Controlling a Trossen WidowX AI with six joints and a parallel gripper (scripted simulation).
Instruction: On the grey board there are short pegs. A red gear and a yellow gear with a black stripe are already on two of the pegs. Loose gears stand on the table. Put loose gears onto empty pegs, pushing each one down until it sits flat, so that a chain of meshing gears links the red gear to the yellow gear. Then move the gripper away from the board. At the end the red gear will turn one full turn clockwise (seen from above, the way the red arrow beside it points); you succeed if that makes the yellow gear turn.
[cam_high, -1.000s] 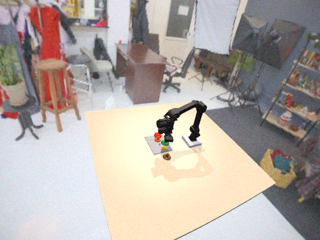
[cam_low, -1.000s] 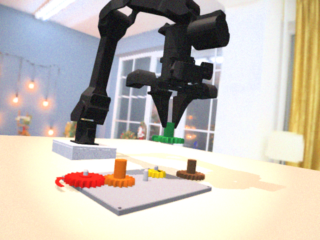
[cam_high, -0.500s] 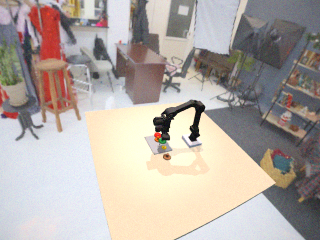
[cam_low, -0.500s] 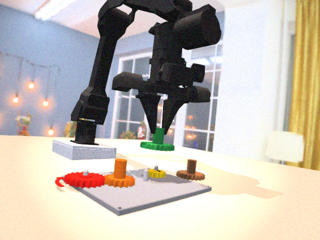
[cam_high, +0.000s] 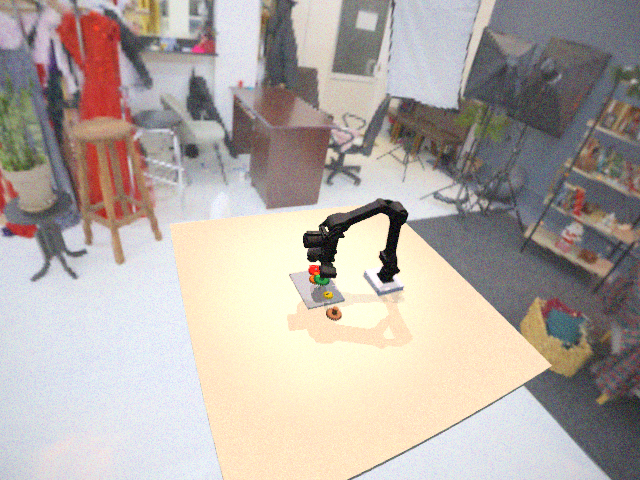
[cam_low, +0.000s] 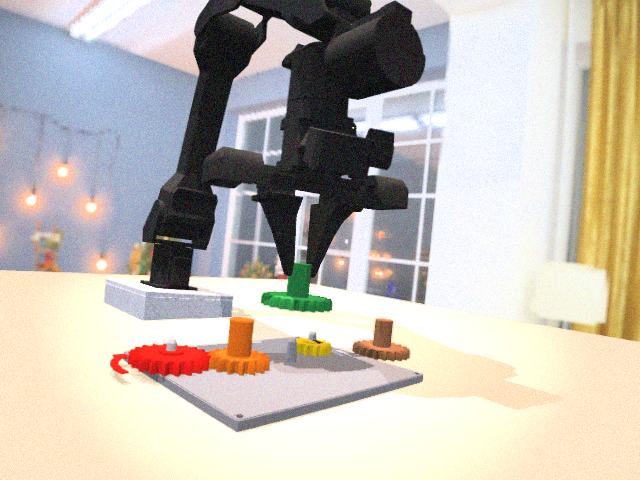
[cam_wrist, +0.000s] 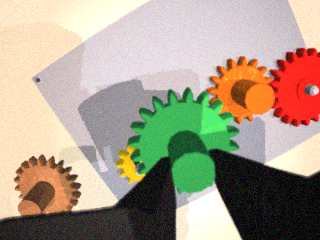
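My gripper tip is 1 cm above the green gear. From my gripper tip the other things lie so: orange gear (6 cm to the right, 6 cm below); red gear (11 cm to the right, 7 cm below, 2 cm behind); yellow gear (7 cm below, 4 cm to the left, 2 cm behind).
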